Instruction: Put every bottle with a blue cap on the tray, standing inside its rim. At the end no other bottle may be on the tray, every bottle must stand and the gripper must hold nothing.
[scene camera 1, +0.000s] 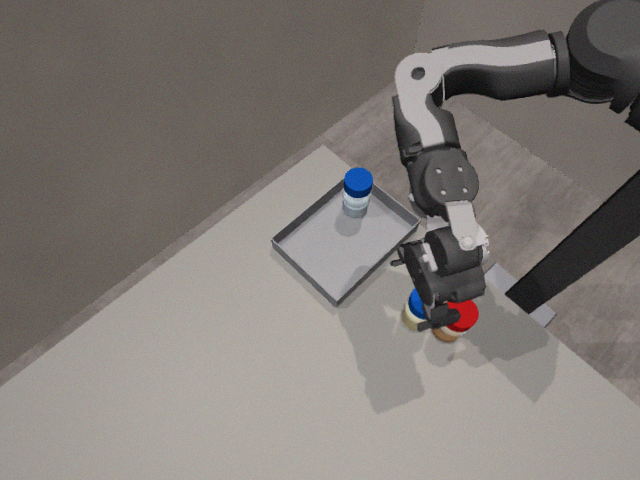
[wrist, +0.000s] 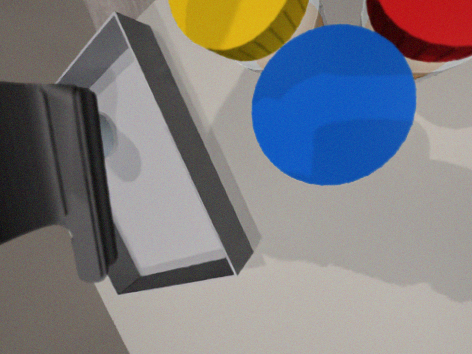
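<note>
A blue-capped bottle (scene camera 1: 357, 189) stands inside the tray (scene camera 1: 325, 258) (wrist: 155, 210), near its back corner; in the wrist view part of its clear base shows beside the finger. A second blue-capped bottle (scene camera 1: 413, 316) (wrist: 334, 107) stands on the table outside the tray, close to a red-capped bottle (scene camera 1: 463, 316) (wrist: 430, 25) and a yellow-capped bottle (wrist: 240, 20). The yellow-capped bottle is hidden in the scene view. My gripper (scene camera 1: 409, 294) is open and empty, above and beside the second blue-capped bottle. One finger shows at the left of the wrist view.
The pale table (scene camera 1: 206, 361) (wrist: 325, 315) carries the tray and bottles. The tray's low dark wall stands between its floor and the three grouped bottles. The table edge runs behind the tray. A dark slanted post (scene camera 1: 578, 245) stands at the right, past the table edge.
</note>
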